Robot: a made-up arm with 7 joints.
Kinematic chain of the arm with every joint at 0, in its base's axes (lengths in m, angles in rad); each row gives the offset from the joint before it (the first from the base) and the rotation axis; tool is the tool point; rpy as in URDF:
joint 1: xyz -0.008 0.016 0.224 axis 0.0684 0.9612 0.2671
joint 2: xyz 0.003 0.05 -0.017 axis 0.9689 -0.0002 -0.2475
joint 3: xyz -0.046 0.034 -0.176 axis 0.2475 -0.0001 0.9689
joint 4: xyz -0.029 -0.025 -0.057 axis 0.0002 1 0
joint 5: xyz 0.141 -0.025 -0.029 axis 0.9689 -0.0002 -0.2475
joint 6: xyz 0.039 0.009 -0.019 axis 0.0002 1 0
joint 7: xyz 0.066 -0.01 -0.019 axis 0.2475 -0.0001 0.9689
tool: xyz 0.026 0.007 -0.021 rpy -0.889 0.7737 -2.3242
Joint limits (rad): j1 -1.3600..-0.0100 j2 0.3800..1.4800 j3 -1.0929..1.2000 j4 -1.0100..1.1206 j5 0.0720..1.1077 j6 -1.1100..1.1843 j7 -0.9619..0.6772
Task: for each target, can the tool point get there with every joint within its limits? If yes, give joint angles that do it. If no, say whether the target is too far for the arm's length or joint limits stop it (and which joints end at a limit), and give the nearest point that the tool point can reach.
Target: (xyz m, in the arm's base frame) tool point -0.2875 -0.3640 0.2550
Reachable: no: joint limits stop it (at a limit: joint 1, joint 2, joint 3, joint 5) | nearest point -0.0727 -0.0436 0.1296 | short by 0.406 m
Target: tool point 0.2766 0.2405 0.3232
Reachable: yes | joints -0.7820 0.7900 0.6641 -0.1717 0.3549 -0.4001 -0.2146
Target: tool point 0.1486 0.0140 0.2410
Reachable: yes | joints -0.8412 0.8023 -0.0230 -0.7679 0.7945 -0.8850 0.2682
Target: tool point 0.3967 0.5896 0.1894
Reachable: no: too far | nearest point 0.3254 0.4889 0.1956 | short by 0.124 m
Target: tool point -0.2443 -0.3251 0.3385
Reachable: no: joint limits stop it (at a limit: joint 1, joint 2, joint 3, joint 5) | nearest point -0.0714 -0.0259 0.1687 | short by 0.385 m
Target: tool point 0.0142 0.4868 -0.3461
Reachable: no: too far | nearest point 0.0096 0.3846 -0.2117 | short by 0.169 m
